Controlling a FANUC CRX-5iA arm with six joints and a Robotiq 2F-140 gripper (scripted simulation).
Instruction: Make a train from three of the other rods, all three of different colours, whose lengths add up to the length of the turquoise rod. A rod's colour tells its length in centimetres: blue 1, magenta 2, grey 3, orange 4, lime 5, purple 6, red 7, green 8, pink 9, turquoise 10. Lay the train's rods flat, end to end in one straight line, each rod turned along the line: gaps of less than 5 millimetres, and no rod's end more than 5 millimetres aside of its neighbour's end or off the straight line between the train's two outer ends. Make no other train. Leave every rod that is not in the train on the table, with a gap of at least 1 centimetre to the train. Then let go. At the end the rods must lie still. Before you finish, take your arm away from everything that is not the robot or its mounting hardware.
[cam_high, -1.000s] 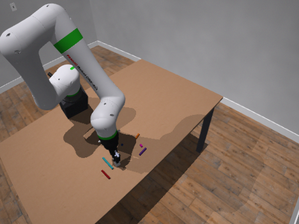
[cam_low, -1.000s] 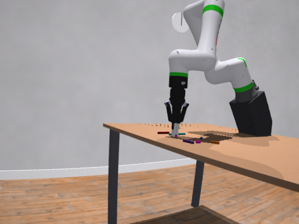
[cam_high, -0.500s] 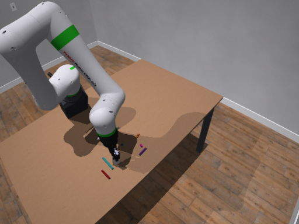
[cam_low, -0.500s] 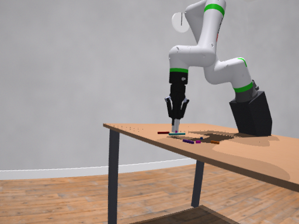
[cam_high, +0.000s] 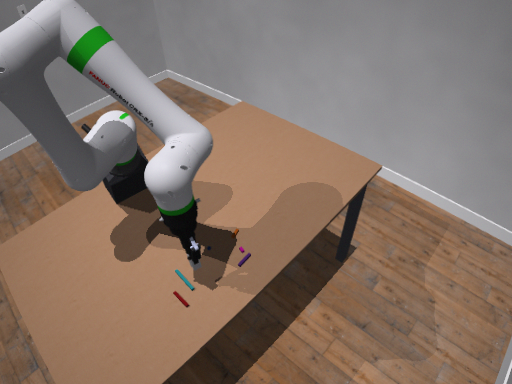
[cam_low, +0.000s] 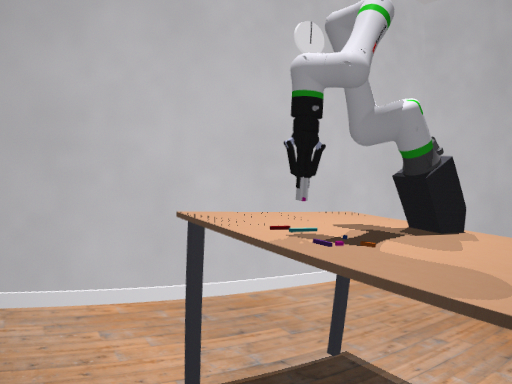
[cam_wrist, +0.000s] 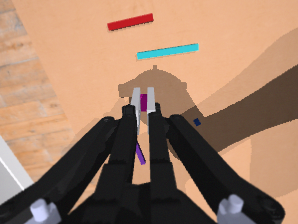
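Right now the blue rod is 6 cm behind my hand, 12 cm to the left of it and 13 cm below it. From my hand the other things lie so: purple rod: 8 cm ahead, 14 cm to the left, 13 cm below; then red rod: 2 cm behind, 9 cm to the right, 13 cm below; then turquoise rod: 5 cm behind, 3 cm to the right, 13 cm below.
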